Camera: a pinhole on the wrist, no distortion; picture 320 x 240 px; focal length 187.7 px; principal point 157.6 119.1 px. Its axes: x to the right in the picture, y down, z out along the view. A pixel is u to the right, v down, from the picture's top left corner.
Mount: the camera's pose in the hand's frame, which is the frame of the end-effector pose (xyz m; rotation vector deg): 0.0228 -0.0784 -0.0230 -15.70 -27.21 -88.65
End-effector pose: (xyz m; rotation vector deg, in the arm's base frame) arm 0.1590 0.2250 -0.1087 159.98 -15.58 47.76
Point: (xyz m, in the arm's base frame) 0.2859 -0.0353 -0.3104
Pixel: 115 140
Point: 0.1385 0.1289 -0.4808
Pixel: 187 26
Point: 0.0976 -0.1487 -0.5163
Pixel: 111 56
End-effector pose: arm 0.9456 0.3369 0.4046 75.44 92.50 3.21
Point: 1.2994 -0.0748 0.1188
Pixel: 256 109
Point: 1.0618 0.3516 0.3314
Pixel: 100 194
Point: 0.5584 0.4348 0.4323
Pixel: behind the camera
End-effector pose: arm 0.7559 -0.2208 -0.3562 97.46 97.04 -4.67
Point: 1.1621 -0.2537 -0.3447
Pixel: 13 135
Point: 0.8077 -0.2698 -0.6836
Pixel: 277 231
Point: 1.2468 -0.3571 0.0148
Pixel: outside the picture
